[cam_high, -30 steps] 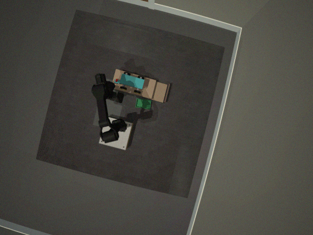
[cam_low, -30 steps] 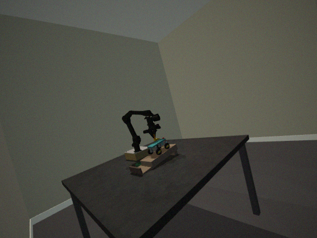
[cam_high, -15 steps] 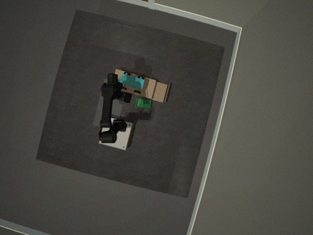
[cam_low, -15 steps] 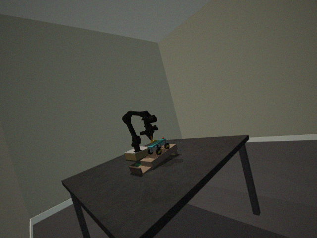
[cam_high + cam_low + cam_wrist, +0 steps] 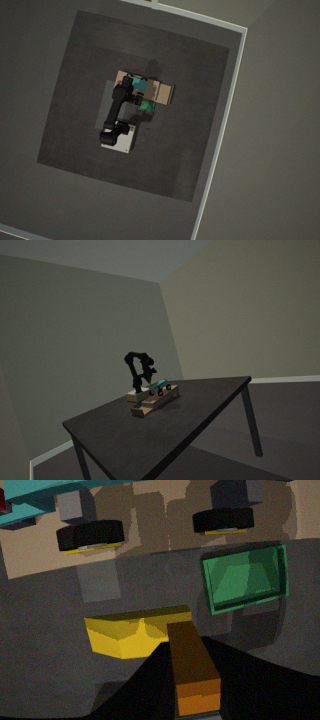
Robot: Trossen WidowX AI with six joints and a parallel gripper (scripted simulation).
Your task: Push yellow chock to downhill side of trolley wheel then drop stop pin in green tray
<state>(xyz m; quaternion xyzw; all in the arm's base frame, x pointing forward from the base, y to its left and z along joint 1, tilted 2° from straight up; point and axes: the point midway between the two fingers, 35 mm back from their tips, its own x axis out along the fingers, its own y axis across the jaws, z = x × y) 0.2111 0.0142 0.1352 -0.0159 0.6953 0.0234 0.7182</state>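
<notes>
My gripper tip is 12 cm to the right of the red-headed stop pin, 9 cm short of it and 4 cm above it. From my gripper tip the other things lie so: teal trolley 12 cm ahead, 6 cm below, 1 cm to the left; then raised end wall 26 cm to the right, 14 cm below, 14 cm ahead; then yellow chock 2 cm to the left, 1 cm below.
</notes>
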